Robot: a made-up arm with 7 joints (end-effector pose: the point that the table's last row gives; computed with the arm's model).
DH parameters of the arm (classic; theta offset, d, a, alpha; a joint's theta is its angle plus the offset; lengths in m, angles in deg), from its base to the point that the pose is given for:
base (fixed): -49.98 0 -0.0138 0
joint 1: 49.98 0.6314 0.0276 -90
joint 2: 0 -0.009 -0.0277 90
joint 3: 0 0.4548 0.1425 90
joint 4: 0 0.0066 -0.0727 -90
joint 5: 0 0.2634 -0.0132 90
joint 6: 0 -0.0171 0.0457 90
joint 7: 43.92 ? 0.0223 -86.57
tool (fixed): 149.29 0.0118 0 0
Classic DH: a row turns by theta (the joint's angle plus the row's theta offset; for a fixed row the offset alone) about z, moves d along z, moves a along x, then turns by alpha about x.
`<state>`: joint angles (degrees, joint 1 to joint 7).
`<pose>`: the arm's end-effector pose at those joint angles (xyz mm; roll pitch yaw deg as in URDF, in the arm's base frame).
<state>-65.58 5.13 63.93 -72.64 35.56 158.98 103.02</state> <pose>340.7 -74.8 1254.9 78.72 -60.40 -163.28</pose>
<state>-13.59 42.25 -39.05 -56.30 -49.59 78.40 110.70</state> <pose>607.5 -335.4 967.8 -153.68 18.10 -17.75</pose>
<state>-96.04 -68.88 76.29 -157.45 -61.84 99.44 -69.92</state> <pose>345.7 117.8 701.2 56.21 -15.09 71.78</pose>
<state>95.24 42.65 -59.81 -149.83 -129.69 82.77 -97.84</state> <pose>261.6 291.0 664.2 139.21 10.02 124.96</pose>
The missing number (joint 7, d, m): -0.0351
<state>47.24 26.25 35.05 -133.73 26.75 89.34 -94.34</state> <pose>134.3 545.5 756.0 -178.70 -17.72 -14.99</pose>
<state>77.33 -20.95 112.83 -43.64 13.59 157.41 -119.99</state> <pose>-253.8 -290.5 1293.3 5.77 9.47 82.50</pose>
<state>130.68 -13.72 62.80 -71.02 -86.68 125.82 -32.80</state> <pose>-274.0 -261.0 1257.9 4.51 31.41 25.67</pose>
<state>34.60 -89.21 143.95 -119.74 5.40 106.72 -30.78</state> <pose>-496.8 21.4 224.9 25.19 -29.50 -108.14</pose>
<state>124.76 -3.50 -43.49 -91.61 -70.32 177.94 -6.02</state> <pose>18.1 368.3 1198.0 -43.01 46.95 -58.68</pose>
